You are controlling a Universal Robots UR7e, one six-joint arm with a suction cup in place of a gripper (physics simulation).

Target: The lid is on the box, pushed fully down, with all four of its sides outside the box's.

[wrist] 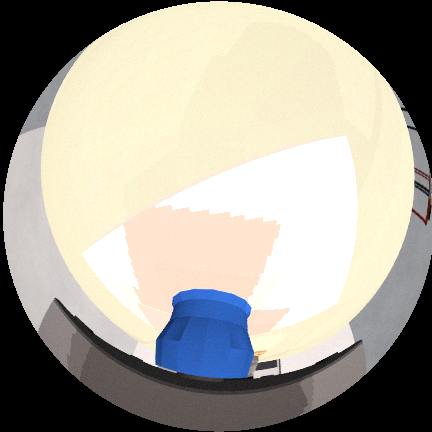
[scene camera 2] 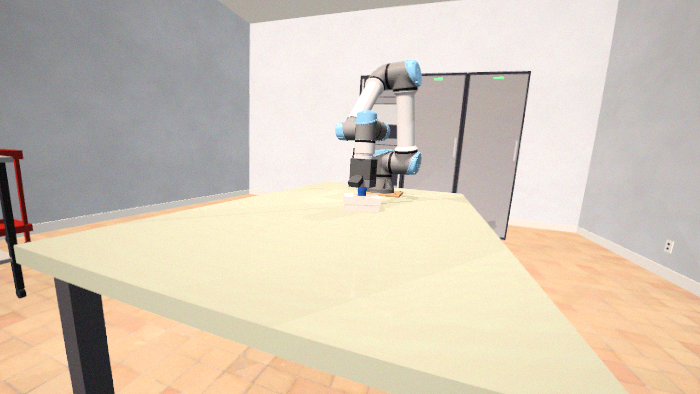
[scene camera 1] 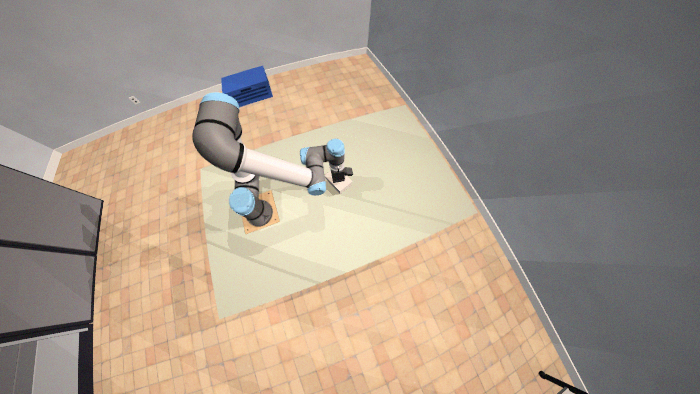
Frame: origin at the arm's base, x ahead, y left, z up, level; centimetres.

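Seen in the pictures: hand, tool point: (wrist: 213, 290) (scene camera 2: 361, 198); arm's base, link origin: (scene camera 2: 380, 191) (scene camera 1: 260, 213).
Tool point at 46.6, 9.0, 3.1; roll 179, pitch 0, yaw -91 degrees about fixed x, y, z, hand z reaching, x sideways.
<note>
Offsets run from my tool point to a thing's top centre, as dx, dy, dz. Level surfaces: height alone.
The pale lid @(+0.3, +0.1, +1.3) (scene camera 1: 345, 183) (scene camera 2: 370, 200) (wrist: 315, 200) lies level over the box @(+0.4, +0.1, +0.8) (scene camera 2: 362, 208), which stands on the table. In scene camera 2 a thin seam runs between the lid's side and the lower part of the box, with no open gap to be seen. The box is hidden under the lid in the wrist view. Whether all four lid sides are outside the box's cannot be made out at this size. My gripper's blue suction cup (scene camera 2: 362, 193) (wrist: 212, 296) is pressed on the lid's top, with suction holding it. In scene camera 1 the black gripper body hides the cup.
The pale table top @(dz -3.9) (scene camera 1: 280, 280) (scene camera 2: 320, 280) carries the arm's wooden base plate (scene camera 1: 247, 228) (scene camera 2: 397, 194) behind the box. A blue cabinet (scene camera 1: 246, 82) stands on the floor by the wall. A red rack (scene camera 2: 19, 175) stands left of the table in scene camera 2.
</note>
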